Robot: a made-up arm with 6 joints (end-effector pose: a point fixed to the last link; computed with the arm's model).
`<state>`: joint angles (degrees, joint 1 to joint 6).
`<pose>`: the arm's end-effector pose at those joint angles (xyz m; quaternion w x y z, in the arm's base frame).
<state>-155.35 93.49 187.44 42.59 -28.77 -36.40</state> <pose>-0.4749 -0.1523 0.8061 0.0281 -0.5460 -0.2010 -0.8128</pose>
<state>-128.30 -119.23 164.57 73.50 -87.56 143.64</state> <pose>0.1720 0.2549 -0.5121 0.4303 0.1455 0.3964 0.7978</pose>
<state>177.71 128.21 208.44 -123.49 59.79 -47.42</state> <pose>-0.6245 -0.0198 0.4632 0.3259 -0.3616 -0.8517 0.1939</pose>
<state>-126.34 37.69 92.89 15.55 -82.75 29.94</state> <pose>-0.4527 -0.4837 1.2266 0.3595 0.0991 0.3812 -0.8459</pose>
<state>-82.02 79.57 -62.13 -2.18 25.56 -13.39</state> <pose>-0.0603 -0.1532 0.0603 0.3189 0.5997 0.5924 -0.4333</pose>
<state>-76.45 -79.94 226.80 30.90 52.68 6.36</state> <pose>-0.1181 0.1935 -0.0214 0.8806 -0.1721 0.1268 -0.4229</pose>
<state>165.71 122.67 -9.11 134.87 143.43 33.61</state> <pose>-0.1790 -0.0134 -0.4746 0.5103 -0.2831 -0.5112 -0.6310</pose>
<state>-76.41 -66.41 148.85 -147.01 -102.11 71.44</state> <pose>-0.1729 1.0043 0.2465 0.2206 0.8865 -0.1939 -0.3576</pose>
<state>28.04 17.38 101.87 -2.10 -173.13 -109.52</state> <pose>0.2428 0.0376 1.4063 0.5458 0.4599 0.5423 -0.4433</pose>
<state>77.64 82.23 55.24 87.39 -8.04 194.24</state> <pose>0.2419 1.0865 0.1948 0.7199 0.3796 0.4849 0.3202</pose>
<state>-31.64 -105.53 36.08 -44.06 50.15 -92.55</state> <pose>-0.8529 0.4572 0.5239 0.0129 0.0127 0.4571 -0.8892</pose>
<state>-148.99 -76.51 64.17 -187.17 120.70 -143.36</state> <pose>0.9045 0.4499 0.7740 0.2369 -0.2657 0.2871 -0.8893</pose>
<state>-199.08 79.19 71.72 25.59 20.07 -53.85</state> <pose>-1.0454 0.4389 0.3673 0.0652 0.1115 0.2319 0.9641</pose>
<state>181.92 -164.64 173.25 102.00 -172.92 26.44</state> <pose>-0.3854 -0.0298 -0.4087 0.5915 -0.7764 -0.1849 -0.1150</pose>
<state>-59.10 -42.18 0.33 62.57 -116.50 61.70</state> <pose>-0.0507 0.0121 1.1571 0.3814 -0.0283 0.8245 -0.4170</pose>
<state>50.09 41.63 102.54 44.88 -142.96 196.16</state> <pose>0.4355 0.4312 1.2453 0.2945 0.7559 0.0392 -0.5833</pose>
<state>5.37 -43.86 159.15 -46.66 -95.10 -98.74</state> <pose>-0.9308 -0.1433 0.5568 0.5763 0.2041 -0.3197 0.7239</pose>
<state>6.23 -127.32 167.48 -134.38 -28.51 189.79</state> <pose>-0.2934 0.0250 -0.5894 0.8312 -0.3527 0.2461 0.3523</pose>
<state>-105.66 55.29 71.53 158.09 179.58 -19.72</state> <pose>-0.1994 -0.9896 0.8131 0.7875 -0.1026 0.1037 0.5988</pose>
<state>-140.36 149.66 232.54 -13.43 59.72 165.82</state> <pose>-0.3465 -0.1848 0.3321 0.8236 0.2335 -0.2367 0.4595</pose>
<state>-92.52 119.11 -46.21 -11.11 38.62 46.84</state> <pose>-0.0783 0.0278 -0.1176 0.4704 0.4815 0.7319 -0.1058</pose>
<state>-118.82 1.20 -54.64 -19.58 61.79 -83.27</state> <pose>-0.2117 -0.2264 0.4100 0.2802 0.2501 -0.6881 -0.6208</pose>
